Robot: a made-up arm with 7 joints. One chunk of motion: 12 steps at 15 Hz.
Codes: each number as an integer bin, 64 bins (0 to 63) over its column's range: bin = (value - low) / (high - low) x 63, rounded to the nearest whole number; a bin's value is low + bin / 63 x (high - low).
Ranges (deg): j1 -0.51..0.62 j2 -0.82..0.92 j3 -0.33..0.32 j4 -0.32..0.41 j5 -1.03..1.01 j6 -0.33..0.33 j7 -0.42..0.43
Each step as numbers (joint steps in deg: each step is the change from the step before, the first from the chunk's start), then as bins.
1 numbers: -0.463 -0.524 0.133 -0.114 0.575 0.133 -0.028
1 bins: 3 11 45 18 50 44 29
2 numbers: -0.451 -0.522 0.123 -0.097 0.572 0.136 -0.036
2 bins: 3 11 44 19 49 44 28
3 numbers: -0.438 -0.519 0.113 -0.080 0.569 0.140 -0.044
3 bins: 4 11 43 21 49 45 28
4 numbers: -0.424 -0.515 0.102 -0.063 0.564 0.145 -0.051
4 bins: 5 11 42 22 49 45 27
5 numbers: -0.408 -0.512 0.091 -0.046 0.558 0.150 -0.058
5 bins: 6 11 41 24 49 46 27
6 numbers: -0.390 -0.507 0.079 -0.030 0.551 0.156 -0.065
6 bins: 7 11 40 25 49 46 26
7 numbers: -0.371 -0.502 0.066 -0.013 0.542 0.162 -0.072
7 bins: 8 12 38 26 49 47 26
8 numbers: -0.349 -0.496 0.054 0.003 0.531 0.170 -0.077
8 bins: 9 12 37 28 48 48 25
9 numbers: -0.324 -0.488 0.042 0.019 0.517 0.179 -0.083
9 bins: 10 12 36 29 48 49 25
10 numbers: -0.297 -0.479 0.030 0.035 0.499 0.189 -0.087
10 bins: 12 12 35 31 47 50 25
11 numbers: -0.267 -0.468 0.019 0.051 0.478 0.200 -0.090
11 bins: 14 13 34 32 47 51 24
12 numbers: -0.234 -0.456 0.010 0.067 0.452 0.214 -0.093
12 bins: 15 13 33 33 46 52 24
